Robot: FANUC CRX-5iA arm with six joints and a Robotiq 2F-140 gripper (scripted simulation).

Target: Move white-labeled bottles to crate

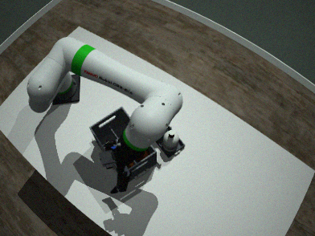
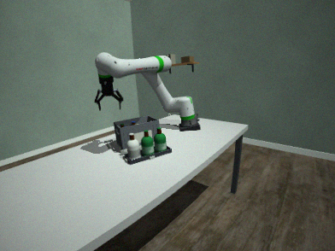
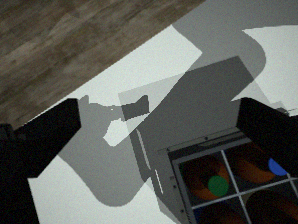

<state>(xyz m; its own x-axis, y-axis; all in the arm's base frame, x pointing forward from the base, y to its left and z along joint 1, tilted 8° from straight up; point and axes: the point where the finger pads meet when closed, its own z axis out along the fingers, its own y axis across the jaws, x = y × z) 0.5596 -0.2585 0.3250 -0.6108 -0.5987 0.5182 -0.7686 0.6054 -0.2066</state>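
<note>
My gripper is now 90 mm short of the white-labeled bottle, 330 mm to the right of it and 190 mm above it. From my hand the other things lie so: dark tray 10 mm ahead, 370 mm to the left, 260 mm below; then dark crate 80 mm behind, 180 mm to the left, 190 mm below.
</note>
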